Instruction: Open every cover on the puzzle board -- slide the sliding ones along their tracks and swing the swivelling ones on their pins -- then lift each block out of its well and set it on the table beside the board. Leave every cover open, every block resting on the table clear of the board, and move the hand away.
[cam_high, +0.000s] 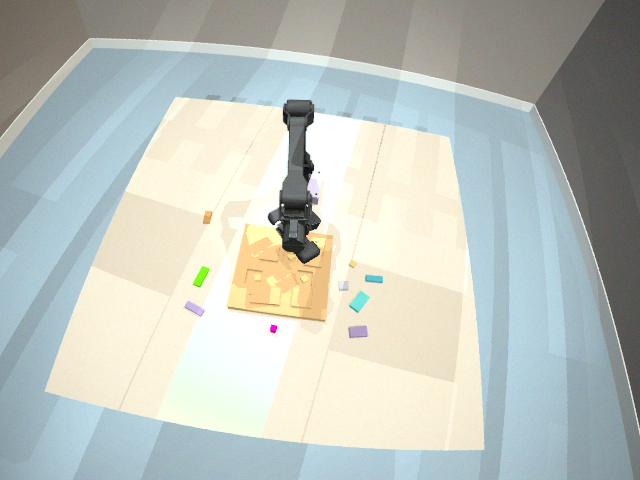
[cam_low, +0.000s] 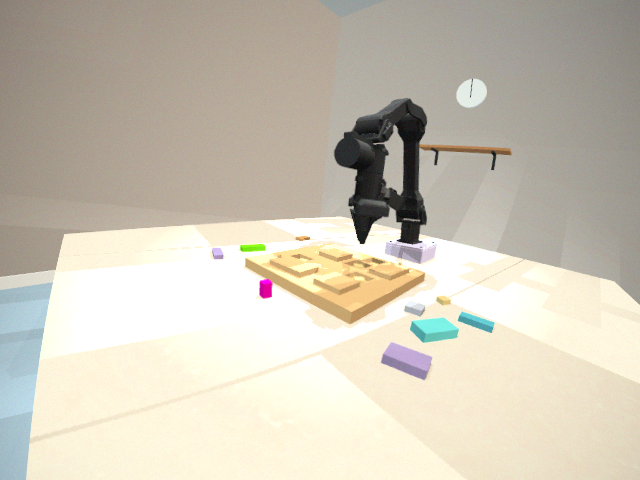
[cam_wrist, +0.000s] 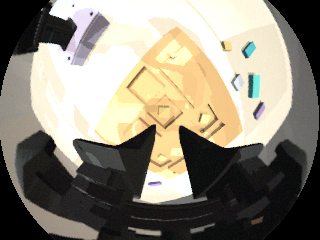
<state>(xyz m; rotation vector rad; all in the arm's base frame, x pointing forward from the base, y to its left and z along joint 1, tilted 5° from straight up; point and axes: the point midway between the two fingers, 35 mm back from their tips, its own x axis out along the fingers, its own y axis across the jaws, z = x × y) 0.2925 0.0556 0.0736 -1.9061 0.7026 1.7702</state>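
The tan puzzle board lies 5 cm below my gripper tip and 5 cm ahead of it. From my gripper tip the other things lie so: cyan block 24 cm to the left, 9 cm ahead, 7 cm below; then grey cube 19 cm to the left, 7 cm below, 4 cm ahead; then magenta block 24 cm ahead, 6 cm below, 1 cm to the left.
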